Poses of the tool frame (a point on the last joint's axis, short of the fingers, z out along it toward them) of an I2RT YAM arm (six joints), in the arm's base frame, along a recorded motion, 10 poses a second.
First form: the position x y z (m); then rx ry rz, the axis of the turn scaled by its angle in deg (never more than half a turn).
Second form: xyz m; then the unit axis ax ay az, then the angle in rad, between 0 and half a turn. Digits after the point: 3 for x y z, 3 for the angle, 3 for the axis.
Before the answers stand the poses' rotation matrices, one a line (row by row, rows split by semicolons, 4 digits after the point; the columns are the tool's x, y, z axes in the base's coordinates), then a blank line. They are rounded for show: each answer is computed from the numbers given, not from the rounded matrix.
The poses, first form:
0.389 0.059 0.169 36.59 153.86 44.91
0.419 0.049 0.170 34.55 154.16 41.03
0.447 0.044 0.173 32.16 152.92 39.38
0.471 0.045 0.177 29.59 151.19 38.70
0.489 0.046 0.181 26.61 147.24 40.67
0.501 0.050 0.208 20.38 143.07 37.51
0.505 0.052 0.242 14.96 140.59 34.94
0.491 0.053 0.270 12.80 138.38 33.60
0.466 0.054 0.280 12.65 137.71 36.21
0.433 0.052 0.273 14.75 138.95 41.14
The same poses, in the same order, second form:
-0.8659 0.3355 0.3710; 0.4823 0.7563 0.4420; -0.1323 0.5617 -0.8167
-0.8697 0.3188 0.3767; 0.4639 0.7886 0.4036; -0.1684 0.5258 -0.8338
-0.8689 0.2896 0.4015; 0.4475 0.8063 0.3869; -0.2117 0.5158 -0.8301
-0.8655 0.2547 0.4312; 0.4306 0.8182 0.3809; -0.2558 0.5154 -0.8179
-0.8505 0.2001 0.4863; 0.4214 0.8127 0.4025; -0.3147 0.5473 -0.7755
-0.8252 0.1150 0.5530; 0.3715 0.8480 0.3781; -0.4254 0.5174 -0.7425
-0.8062 0.0456 0.5899; 0.3164 0.8757 0.3648; -0.4999 0.4808 -0.7204
-0.7840 0.0143 0.6206; 0.2973 0.8863 0.3551; -0.5450 0.4630 -0.6991
-0.7840 0.0007 0.6207; 0.3059 0.8705 0.3855; -0.5401 0.4921 -0.6828
-0.8070 0.0170 0.5903; 0.3357 0.8356 0.4348; -0.4859 0.5490 -0.6801

0.389 0.059 0.169 0.223 0.936 0.273 2.869
0.419 0.049 0.170 0.212 0.944 0.251 2.849
0.447 0.044 0.173 0.200 0.949 0.244 2.813
0.471 0.045 0.177 0.186 0.952 0.244 2.772
0.489 0.046 0.181 0.172 0.950 0.262 2.706
0.501 0.050 0.208 0.137 0.958 0.251 2.606
0.505 0.052 0.242 0.103 0.965 0.240 2.542
0.491 0.053 0.270 0.090 0.968 0.235 2.495
0.466 0.054 0.280 0.088 0.963 0.253 2.495
0.433 0.052 0.273 0.101 0.954 0.282 2.542

